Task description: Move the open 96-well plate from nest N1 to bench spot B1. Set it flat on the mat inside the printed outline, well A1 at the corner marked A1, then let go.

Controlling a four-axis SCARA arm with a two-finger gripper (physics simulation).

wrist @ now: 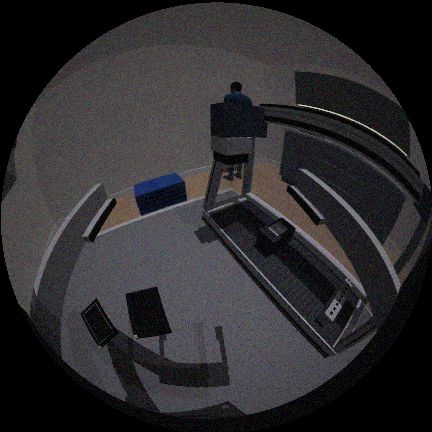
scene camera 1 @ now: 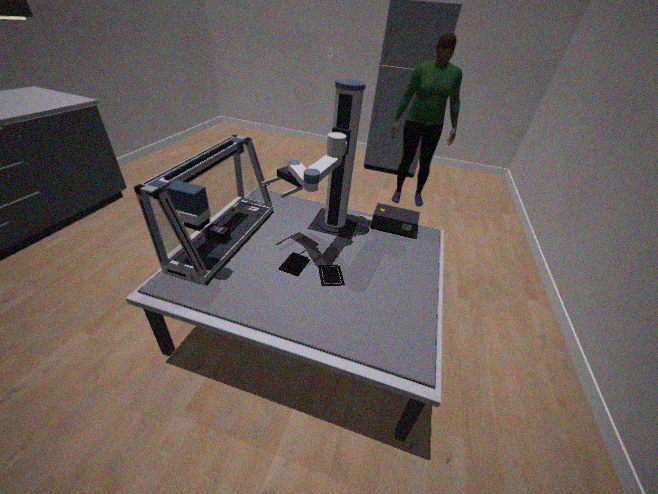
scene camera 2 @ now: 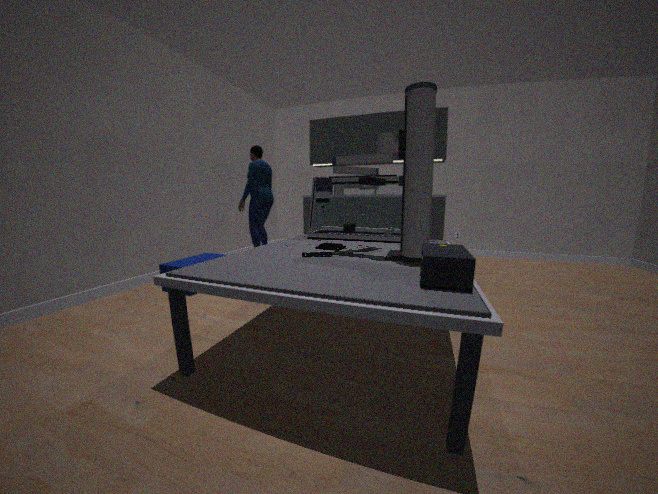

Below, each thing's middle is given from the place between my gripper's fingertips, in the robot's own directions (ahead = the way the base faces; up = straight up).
Scene:
I see my gripper 37 cm above the black well plate (wrist: 145,316), 18 cm to the right of it and 9 cm short of it. From my hand the other things lie so: dark rectangle (wrist: 100,328) 40 cm to the left, 39 cm below, 10 cm ahead.

